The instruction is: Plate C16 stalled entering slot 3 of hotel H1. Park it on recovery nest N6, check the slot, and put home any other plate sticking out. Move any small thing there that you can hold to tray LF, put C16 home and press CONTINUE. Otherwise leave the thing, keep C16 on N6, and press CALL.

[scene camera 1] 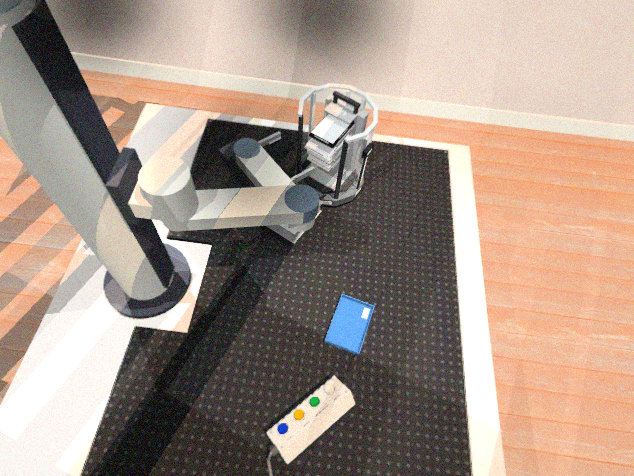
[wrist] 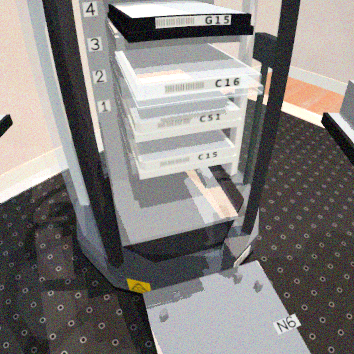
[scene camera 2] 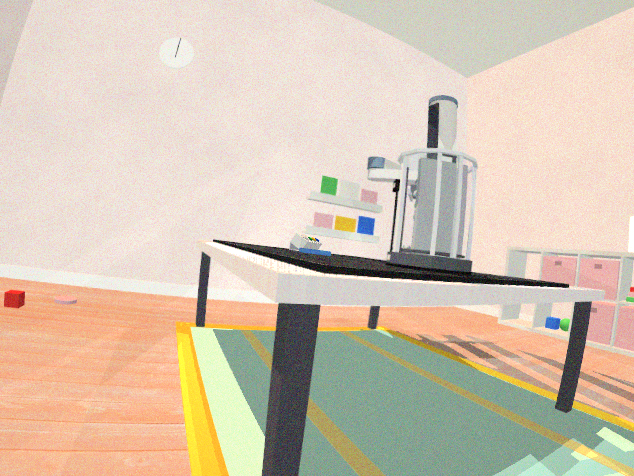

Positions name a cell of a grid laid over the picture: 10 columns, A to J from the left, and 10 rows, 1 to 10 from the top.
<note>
A clear well plate (wrist: E3) sits on a round plate rack (scene camera 2: G5). Further things: a white button box (scene camera 1: F9) and a blue pad (scene camera 1: F7).
The round plate rack also shows in the wrist view (wrist: D7).
</note>
